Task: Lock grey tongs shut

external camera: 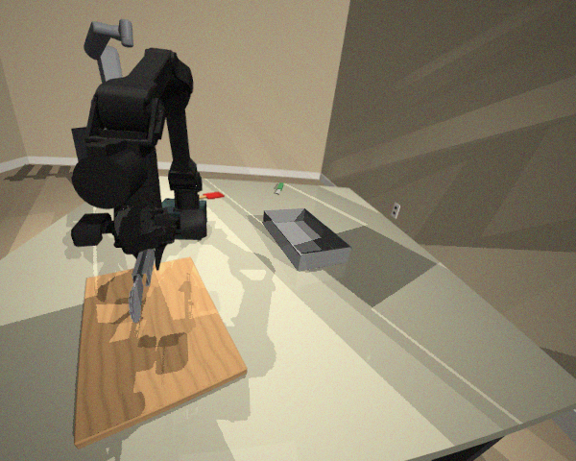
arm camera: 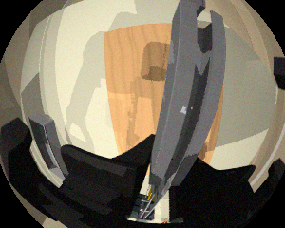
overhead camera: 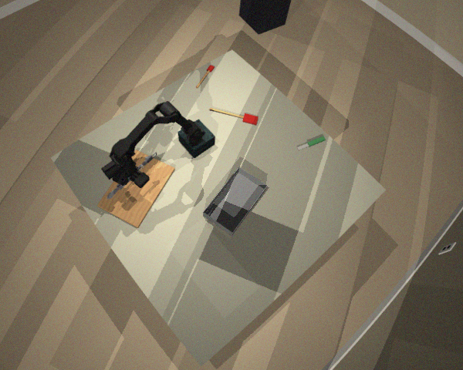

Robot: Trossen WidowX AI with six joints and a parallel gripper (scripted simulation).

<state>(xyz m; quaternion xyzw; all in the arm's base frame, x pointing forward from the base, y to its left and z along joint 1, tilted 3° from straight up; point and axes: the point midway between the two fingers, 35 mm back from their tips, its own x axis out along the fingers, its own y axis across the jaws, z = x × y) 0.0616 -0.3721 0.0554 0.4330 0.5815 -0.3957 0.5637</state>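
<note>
Now: the wooden board 2 cm behind my gripper tip and 12 cm below it. Also, from my gripper tip: grey roasting tin 31 cm ahead, 37 cm to the left, 10 cm below; then red spatula 11 cm behind, 68 cm to the left, 12 cm below.
</note>
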